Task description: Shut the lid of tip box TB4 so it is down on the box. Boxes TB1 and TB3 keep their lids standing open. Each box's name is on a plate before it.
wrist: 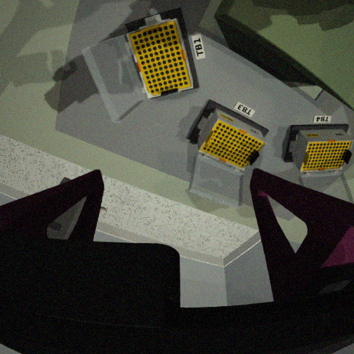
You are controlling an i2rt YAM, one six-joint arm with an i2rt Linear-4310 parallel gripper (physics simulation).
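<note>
Tip box TB4 [326, 154] is at the right edge of the wrist view, with a yellow rack of tips and its name plate [322, 119] above it in the picture. Its clear lid [327, 184] stands open on the side away from the plate, partly hidden by my right finger. Box TB3 [232, 142] is right of the middle, its clear lid [216, 181] open. Box TB1 [161, 59] is at the upper left of the middle, its clear lid [114, 77] open. My gripper [176, 177] is wide open and empty; its right fingertip shows beside TB3's lid.
The boxes are on a grey mat [100, 127]. A large green block or bin [300, 37] with dark sides fills the upper right corner. A speckled pale edge [150, 212] of the table runs behind my fingers. Name plates [198, 47] [244, 109] mark TB1 and TB3.
</note>
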